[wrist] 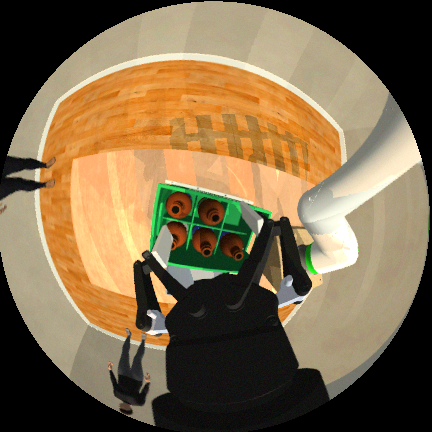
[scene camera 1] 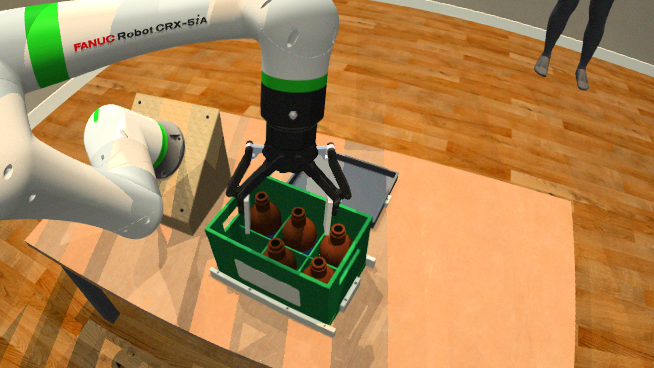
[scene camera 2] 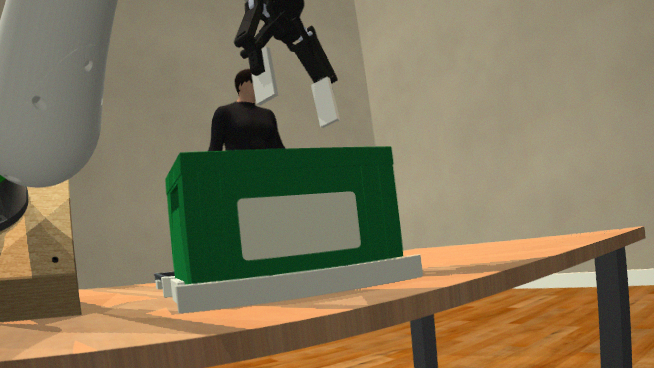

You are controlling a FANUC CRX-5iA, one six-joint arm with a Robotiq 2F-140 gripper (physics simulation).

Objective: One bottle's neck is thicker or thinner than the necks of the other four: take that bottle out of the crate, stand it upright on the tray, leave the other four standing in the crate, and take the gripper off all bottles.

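Seen in the pictures: gripper, between the fingertips: (wrist: 204,220) (scene camera 1: 287,228) (scene camera 2: 301,112); arm's base, origin of its link: (wrist: 302,261) (scene camera 1: 161,149).
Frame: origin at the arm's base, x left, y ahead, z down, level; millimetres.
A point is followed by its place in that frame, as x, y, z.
The green crate (scene camera 1: 222,255) {-149, 313, 45} (scene camera 2: 210,220) {-149, 313, 52} (wrist: 215,262) {30, 377, 7} holds five upright brown bottles. The back row has a left bottle (scene camera 1: 265,218) {-30, 345, 30} (wrist: 232,245) {-24, 338, 23}, a middle bottle (scene camera 1: 299,233) {-30, 428, 28} (wrist: 203,240) {-24, 423, 23} and a right bottle (scene camera 1: 335,248) {-30, 511, 25} (wrist: 176,234) {-25, 497, 23}. The front row has a middle bottle (scene camera 1: 281,257) {-106, 434, 16} (wrist: 211,210) {-112, 429, -2} and a right bottle (scene camera 1: 319,274) {-110, 519, 7} (wrist: 178,203) {-110, 506, -3}; its left compartment is empty. I cannot tell which neck differs. My gripper (scene camera 1: 287,233) {-105, 452, -83} (scene camera 2: 297,112) {-105, 452, -83} (wrist: 204,220) {-105, 452, -83} is open and empty above the crate. The grey tray (scene camera 1: 372,187) {270, 467, 145} behind the crate holds no bottle in its visible part.
Pale rails (scene camera 1: 272,301) {-155, 432, 120} (scene camera 2: 300,285) {-159, 407, 135} border the crate on the table (scene camera 1: 475,270) {146, 800, 150}. The robot's wooden base block (scene camera 1: 200,150) {35, 114, -16} stands to the left in scene view 1. Its arm (scene camera 1: 150,30) {-152, 278, -446} reaches over the table. A person (scene camera 2: 245,125) stands beyond the table.
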